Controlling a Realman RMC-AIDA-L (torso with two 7-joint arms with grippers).
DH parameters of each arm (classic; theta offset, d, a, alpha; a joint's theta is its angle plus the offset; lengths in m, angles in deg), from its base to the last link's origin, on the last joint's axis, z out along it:
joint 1: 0 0.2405 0 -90
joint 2: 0 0 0 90
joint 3: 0 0.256 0 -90
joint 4: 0 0 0 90
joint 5: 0 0.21 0 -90
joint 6: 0 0 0 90
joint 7: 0 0.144 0 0
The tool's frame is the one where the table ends.
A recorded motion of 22 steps. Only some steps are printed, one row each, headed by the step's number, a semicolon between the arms.
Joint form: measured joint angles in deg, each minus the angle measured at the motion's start. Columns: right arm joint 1, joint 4, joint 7, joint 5, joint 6, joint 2, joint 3; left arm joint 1, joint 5, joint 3, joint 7, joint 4, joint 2, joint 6.
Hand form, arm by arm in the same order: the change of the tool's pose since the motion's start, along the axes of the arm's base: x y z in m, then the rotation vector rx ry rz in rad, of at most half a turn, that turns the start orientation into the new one. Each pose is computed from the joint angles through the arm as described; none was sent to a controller.
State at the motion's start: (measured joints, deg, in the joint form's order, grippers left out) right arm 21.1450 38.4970 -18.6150 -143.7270 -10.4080 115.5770 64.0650; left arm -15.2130 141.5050 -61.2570 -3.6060 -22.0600 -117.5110 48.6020
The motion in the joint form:
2: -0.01 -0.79 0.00 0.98 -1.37 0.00 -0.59; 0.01 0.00 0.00 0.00 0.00 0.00 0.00
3: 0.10 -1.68 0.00 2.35 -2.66 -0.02 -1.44; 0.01 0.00 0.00 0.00 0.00 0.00 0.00
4: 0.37 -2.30 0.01 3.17 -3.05 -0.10 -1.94; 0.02 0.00 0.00 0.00 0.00 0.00 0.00
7: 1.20 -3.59 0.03 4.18 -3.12 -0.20 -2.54; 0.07 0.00 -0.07 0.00 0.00 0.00 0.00
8: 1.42 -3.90 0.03 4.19 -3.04 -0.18 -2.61; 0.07 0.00 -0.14 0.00 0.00 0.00 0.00
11: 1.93 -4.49 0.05 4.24 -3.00 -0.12 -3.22; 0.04 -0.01 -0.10 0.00 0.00 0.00 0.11
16: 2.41 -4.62 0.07 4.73 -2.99 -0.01 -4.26; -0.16 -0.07 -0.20 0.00 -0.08 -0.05 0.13
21: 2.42 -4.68 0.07 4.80 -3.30 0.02 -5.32; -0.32 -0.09 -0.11 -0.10 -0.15 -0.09 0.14
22: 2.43 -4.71 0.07 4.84 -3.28 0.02 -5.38; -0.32 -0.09 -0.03 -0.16 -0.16 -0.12 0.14
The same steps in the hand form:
2: 0.0021 -0.0012 0.0002 0.0115 0.0063 -0.0007; -0.0001 -0.0001 0.0000 0.0000 0.0000 0.0002
3: 0.0041 -0.0024 0.0000 0.0209 0.0140 -0.0039; -0.0001 -0.0001 0.0000 0.0000 0.0000 0.0002
4: 0.0056 -0.0025 -0.0001 0.0224 0.0152 -0.0081; -0.0001 -0.0001 0.0000 0.0000 0.0000 0.0003
7: 0.0081 -0.0014 -0.0004 0.0181 0.0098 -0.0169; -0.0005 -0.0004 0.0002 0.0010 -0.0003 0.0018
8: 0.0085 -0.0010 -0.0007 0.0151 0.0064 -0.0178; -0.0006 -0.0003 0.0004 0.0021 -0.0006 0.0024
11: 0.0080 -0.0008 -0.0029 0.0042 -0.0017 -0.0137; -0.0002 -0.0001 0.0005 0.0029 -0.0006 0.0002
16: 0.0046 -0.0006 -0.0068 -0.0087 -0.0017 -0.0047; 0.0013 0.0014 0.0005 0.0054 -0.0032 -0.0032
21: 0.0035 -0.0025 -0.0098 -0.0200 -0.0066 0.0056; 0.0028 0.0025 0.0000 0.0047 -0.0061 -0.0074
22: 0.0036 -0.0026 -0.0100 -0.0209 -0.0069 0.0051; 0.0031 0.0024 -0.0005 0.0035 -0.0074 -0.0080

